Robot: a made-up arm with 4 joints.
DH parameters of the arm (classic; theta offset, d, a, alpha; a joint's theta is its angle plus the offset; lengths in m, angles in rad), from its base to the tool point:
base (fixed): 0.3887 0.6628 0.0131 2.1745
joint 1: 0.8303 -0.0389 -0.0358 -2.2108
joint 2: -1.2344 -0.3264 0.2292 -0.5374
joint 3: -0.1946 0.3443 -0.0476 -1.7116
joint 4: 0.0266 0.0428 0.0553 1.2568
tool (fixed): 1.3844 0.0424 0 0
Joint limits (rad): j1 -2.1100..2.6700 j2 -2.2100..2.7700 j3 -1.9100..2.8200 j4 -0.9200..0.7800
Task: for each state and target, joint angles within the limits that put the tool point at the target. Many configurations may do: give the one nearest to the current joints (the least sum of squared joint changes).
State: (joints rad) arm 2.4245 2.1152 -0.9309 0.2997
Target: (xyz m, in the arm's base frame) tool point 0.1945 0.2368 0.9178
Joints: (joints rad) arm 1.9914 2.7378 -0.9314 0.3528
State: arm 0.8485 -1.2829 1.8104 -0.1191
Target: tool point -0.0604 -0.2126 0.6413
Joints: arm 0.8493 -0.7324 1.4211 -0.2383
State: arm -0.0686 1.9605 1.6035 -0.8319
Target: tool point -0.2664 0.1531 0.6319
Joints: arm -0.5109 2.7653 1.2619 -0.6142
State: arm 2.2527 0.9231 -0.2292 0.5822
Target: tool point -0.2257 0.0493 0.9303
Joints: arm 2.6700 1.5208 -0.0410 0.0306
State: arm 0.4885 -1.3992 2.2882 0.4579
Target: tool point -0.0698 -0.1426 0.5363
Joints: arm 0.5773 -1.1937 2.5075 0.4985
